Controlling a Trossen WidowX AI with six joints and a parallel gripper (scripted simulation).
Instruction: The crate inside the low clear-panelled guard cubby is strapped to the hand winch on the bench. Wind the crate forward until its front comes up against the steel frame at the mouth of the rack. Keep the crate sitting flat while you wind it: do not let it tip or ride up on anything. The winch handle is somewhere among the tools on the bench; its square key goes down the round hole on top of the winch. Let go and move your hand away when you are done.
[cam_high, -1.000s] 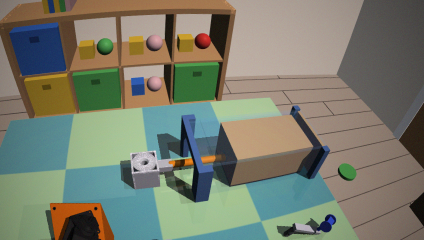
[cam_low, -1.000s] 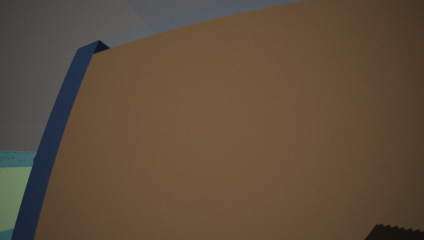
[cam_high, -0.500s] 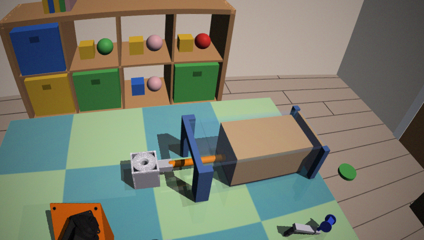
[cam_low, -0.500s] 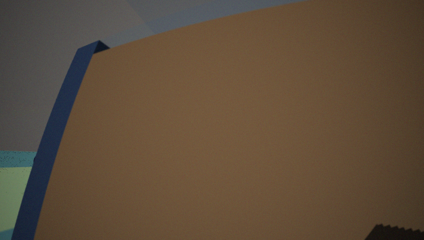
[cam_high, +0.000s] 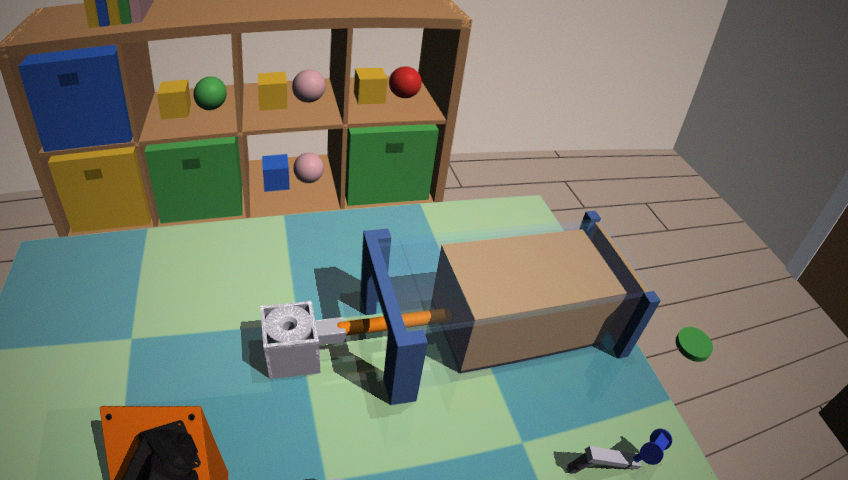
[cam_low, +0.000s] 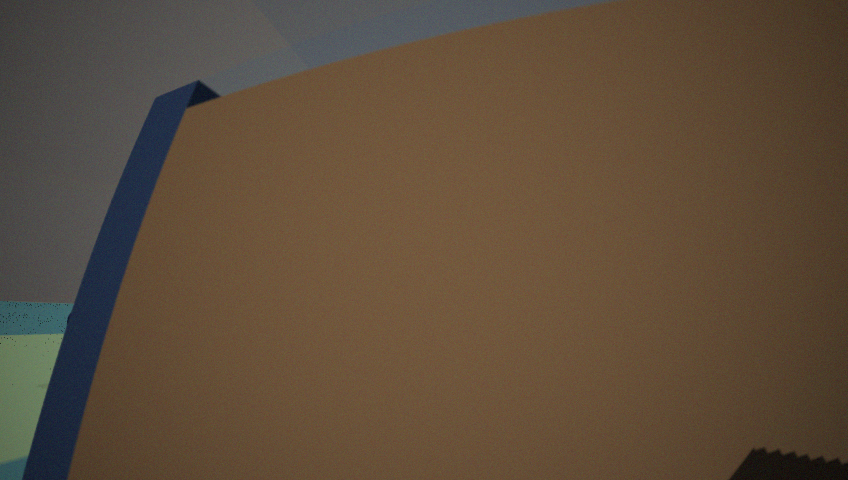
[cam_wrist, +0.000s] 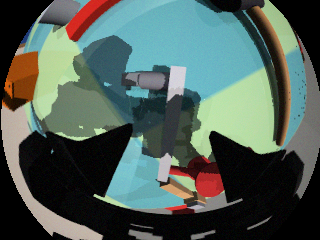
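My gripper tip is now 1 cm to the left of the crank handle and 1 cm below it. Also, from my gripper tip: grey round object (1 cm behind, 28 cm to the left, 2 cm above); red knob (1 cm behind, 6 cm to the right, 2 cm above); blue-knobbed tool (44 cm ahead, 20 cm to the left, 2 cm above).
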